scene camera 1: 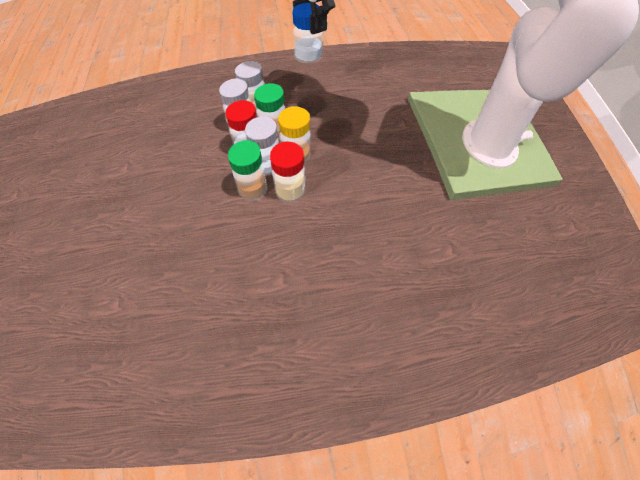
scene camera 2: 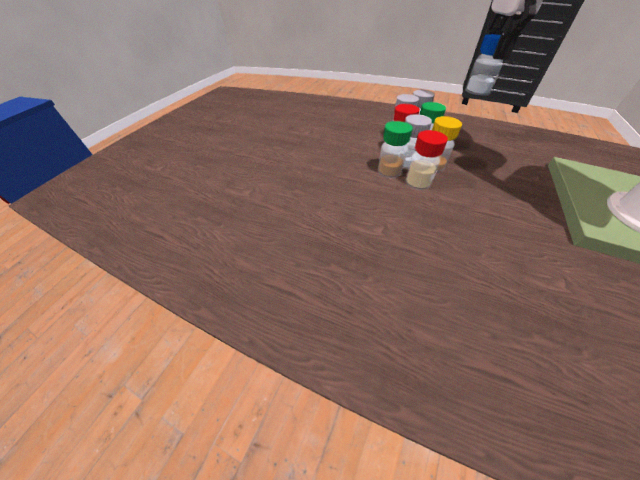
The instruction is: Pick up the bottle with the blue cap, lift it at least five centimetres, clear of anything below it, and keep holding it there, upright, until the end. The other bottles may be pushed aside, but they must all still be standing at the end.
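Places are measured from the arm's base along level axes (x left, y back, z up), in millimetres.
Where they show: gripper, fingertip midpoint: (scene camera 1: 309, 24) (scene camera 2: 493, 55); arm's base, origin of the base link: (scene camera 1: 490, 144).
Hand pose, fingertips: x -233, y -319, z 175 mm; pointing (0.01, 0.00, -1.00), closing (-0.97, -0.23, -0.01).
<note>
Each offset is from my fingertips to the top centre of the thing. Level surfaces: height alone.
The bottle with the blue cap @[dx +0, dy -4, dz +33 mm] (scene camera 1: 308, 47) (scene camera 2: 486, 67) hangs in the air, upright as far as I can tell, well above the table @[dz -200 mm] (scene camera 1: 310, 310) (scene camera 2: 310, 258). My gripper (scene camera 1: 310, 15) (scene camera 2: 499, 37) is shut on it at the cap; part of the gripper is cut off at the top of scene camera 1. The other bottles stand upright in a close group, among them a front green-capped bottle @[dx +193, dy -167, dz -95 mm] (scene camera 1: 245, 157) (scene camera 2: 398, 133), a front red-capped bottle @[dx +218, dy -102, dz -95 mm] (scene camera 1: 287, 159) (scene camera 2: 431, 143), a yellow-capped bottle @[dx +141, dy -70, dz -95 mm] (scene camera 1: 294, 122) (scene camera 2: 447, 128) and grey-capped ones. The held bottle is apart from them.
The arm (scene camera 1: 504, 118) stands on a green base plate (scene camera 1: 496, 186) (scene camera 2: 566, 206) to the right of the bottles. A dark slatted rack (scene camera 2: 547, 67) shows behind the held bottle. A blue box (scene camera 2: 36, 144) is at the left in scene camera 2.
</note>
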